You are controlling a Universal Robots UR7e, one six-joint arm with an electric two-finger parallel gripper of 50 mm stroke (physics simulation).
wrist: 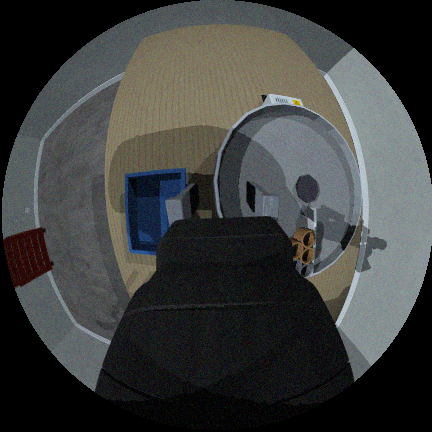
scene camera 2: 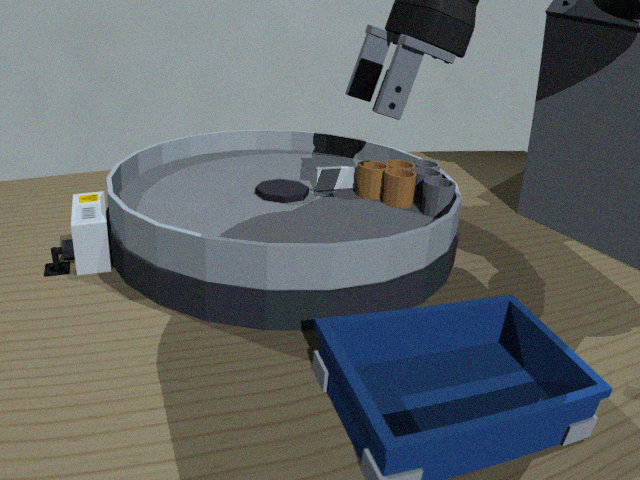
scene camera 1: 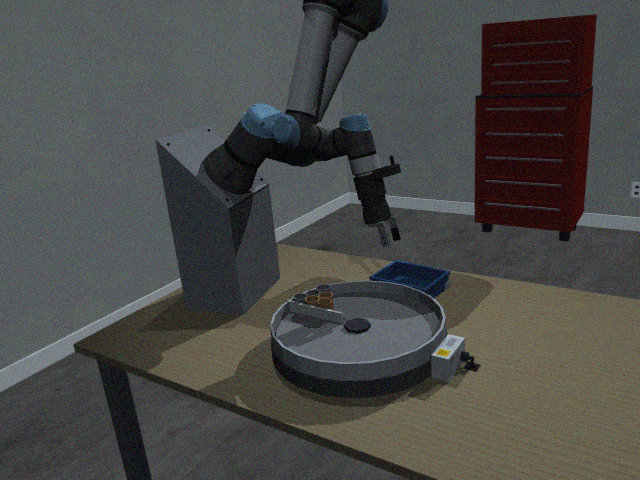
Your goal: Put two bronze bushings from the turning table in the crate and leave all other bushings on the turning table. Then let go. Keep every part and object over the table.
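Pixels of known places: gripper, fingertip midpoint: [wrist: 221, 191] [scene camera 2: 371, 106] [scene camera 1: 392, 243]; arm's base, link origin: [scene camera 1: 226, 175].
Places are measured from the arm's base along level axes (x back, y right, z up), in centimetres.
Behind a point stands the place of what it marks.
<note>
The turning table [scene camera 1: 356, 369] @(x -61.8, y 17.6, z -31.3 cm) [scene camera 2: 289, 263] @(x -50.5, y -19.2, z -31.4 cm) is a round grey tray with a raised rim. Three bronze bushings [scene camera 1: 326, 303] @(x -36.4, y 0.1, z -30.3 cm) [scene camera 2: 398, 188] @(x -35.4, y -3.2, z -30.3 cm) [wrist: 305, 254] @(x -32.7, y 3.6, z -31.7 cm) stand upright in a tight cluster on it, near the rim on the robot's side. Several dark grey bushings [scene camera 1: 300, 298] @(x -28.5, y 1.9, z -30.4 cm) [scene camera 2: 437, 197] @(x -31.7, y -6.3, z -30.2 cm) stand against them, closer to the rim; in the wrist view my gripper body partly hides the cluster. The blue crate [scene camera 1: 439, 283] @(x -48.2, y -34.2, z -34.7 cm) [scene camera 2: 496, 434] @(x -39.6, y -39.1, z -34.6 cm) [wrist: 128, 215] @(x -38.3, y -38.5, z -33.3 cm) stands beside the turning table; no bushing shows inside it. My gripper [scene camera 1: 390, 241] @(x -44.3, y -18.2, z -17.9 cm) [scene camera 2: 373, 105] @(x -44.3, y -18.2, z -17.9 cm) [wrist: 221, 191] @(x -44.3, y -18.2, z -17.9 cm) is open and empty, high above the table, between crate and turning table in the wrist view.
A pale guide bar [scene camera 1: 312, 311] @(x -35.6, y 4.5, z -31.0 cm) [scene camera 2: 342, 178] @(x -40.6, y 2.8, z -31.2 cm) stands beside the bronze bushings, and a dark hub [scene camera 1: 357, 325] @(x -48.7, y 2.1, z -31.9 cm) [scene camera 2: 282, 190] @(x -48.3, y 0.6, z -31.9 cm) [wrist: 307, 188] @(x -48.0, y 1.6, z -31.9 cm) is at the turning table's centre. A white box [scene camera 1: 445, 361] @(x -73.4, y 1.8, z -32.9 cm) [scene camera 2: 92, 248] @(x -70.0, y -7.7, z -35.1 cm) is on its outer side. The robot's grey pedestal [scene camera 1: 206, 242] @(x -2.9, y 11.9, z -16.2 cm) [scene camera 2: 578, 134] @(x -6.9, y 0.8, z -22.9 cm) stands behind.
</note>
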